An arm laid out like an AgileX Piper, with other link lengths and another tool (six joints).
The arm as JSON. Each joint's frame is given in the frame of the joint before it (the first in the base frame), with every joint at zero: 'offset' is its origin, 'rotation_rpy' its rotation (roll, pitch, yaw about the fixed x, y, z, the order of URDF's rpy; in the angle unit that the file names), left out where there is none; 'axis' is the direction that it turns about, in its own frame. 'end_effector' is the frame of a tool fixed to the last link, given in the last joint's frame.
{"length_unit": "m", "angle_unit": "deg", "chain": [
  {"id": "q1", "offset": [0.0, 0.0, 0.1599], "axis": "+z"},
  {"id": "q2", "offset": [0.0, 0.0, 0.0], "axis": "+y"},
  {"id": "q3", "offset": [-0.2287, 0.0, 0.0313], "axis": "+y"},
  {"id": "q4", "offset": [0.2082, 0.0, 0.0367], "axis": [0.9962, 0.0, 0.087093]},
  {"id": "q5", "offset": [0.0, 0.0, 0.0], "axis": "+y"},
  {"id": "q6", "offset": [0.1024, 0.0, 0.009], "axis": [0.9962, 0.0, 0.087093]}
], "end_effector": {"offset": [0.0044, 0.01, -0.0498], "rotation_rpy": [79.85, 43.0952, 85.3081]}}
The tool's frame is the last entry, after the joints.
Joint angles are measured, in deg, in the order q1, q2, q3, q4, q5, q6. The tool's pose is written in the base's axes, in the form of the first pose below.
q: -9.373 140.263 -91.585 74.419 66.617 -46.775
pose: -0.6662, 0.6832, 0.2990; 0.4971, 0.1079, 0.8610; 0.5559, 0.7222, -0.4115; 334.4, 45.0, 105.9
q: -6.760 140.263 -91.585 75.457 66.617 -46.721
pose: -0.6826, 0.6787, 0.2710; 0.4677, 0.1206, 0.8756; 0.5616, 0.7244, -0.3997; 333.4, 61.1, 107.2
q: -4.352 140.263 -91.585 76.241 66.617 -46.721
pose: -0.6979, 0.6738, 0.2427; 0.4396, 0.1355, 0.8879; 0.5654, 0.7263, -0.3908; 331.5, 75.7, 108.2
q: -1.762 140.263 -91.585 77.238 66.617 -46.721
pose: -0.7124, 0.6686, 0.2133; 0.4091, 0.1487, 0.9003; 0.5703, 0.7286, -0.3794; 329.0, 91.5, 109.5
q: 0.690 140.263 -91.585 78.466 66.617 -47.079
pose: -0.7277, 0.6597, 0.1877; 0.3788, 0.1584, 0.9118; 0.5718, 0.7346, -0.3651; 326.3, 106.5, 110.8
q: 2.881 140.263 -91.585 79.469 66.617 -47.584
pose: -0.7428, 0.6493, 0.1632; 0.3504, 0.1694, 0.9212; 0.5704, 0.7415, -0.3533; 323.1, 119.7, 111.7
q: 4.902 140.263 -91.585 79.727 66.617 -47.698
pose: -0.7549, 0.6422, 0.1333; 0.3240, 0.1884, 0.9271; 0.5703, 0.7430, -0.3503; 319.0, 131.2, 111.9
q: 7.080 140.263 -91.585 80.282 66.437 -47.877
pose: -0.7659, 0.6341, 0.1062; 0.2983, 0.2043, 0.9323; 0.5695, 0.7458, -0.3456; 314.6, 143.8, 112.2
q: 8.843 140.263 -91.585 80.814 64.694 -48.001
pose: -0.7720, 0.6267, 0.1060; 0.3032, 0.2164, 0.9280; 0.5587, 0.7486, -0.3571; 313.1, 154.1, 110.5
